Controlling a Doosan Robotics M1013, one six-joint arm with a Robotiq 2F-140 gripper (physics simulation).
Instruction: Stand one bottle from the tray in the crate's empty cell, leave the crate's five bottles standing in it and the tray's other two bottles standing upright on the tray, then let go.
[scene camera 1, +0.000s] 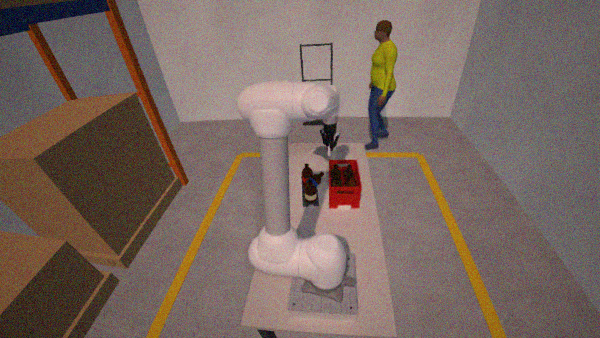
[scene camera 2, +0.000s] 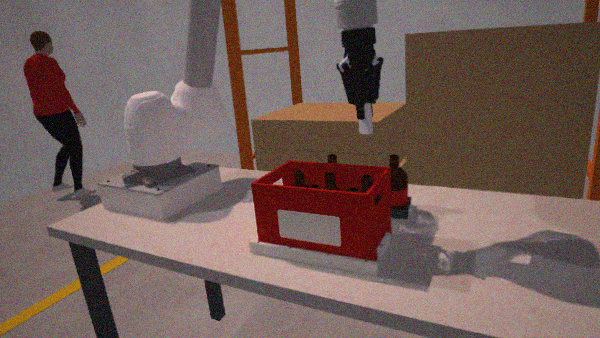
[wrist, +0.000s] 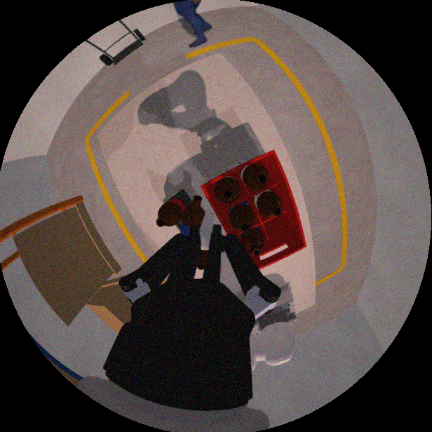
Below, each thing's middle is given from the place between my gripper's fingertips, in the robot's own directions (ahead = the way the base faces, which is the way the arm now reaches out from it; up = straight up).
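Looking at the red-label bottle (scene camera 2: 399, 181), I find my hand 17 cm above it, 16 cm to the right of it and 1 cm past it.
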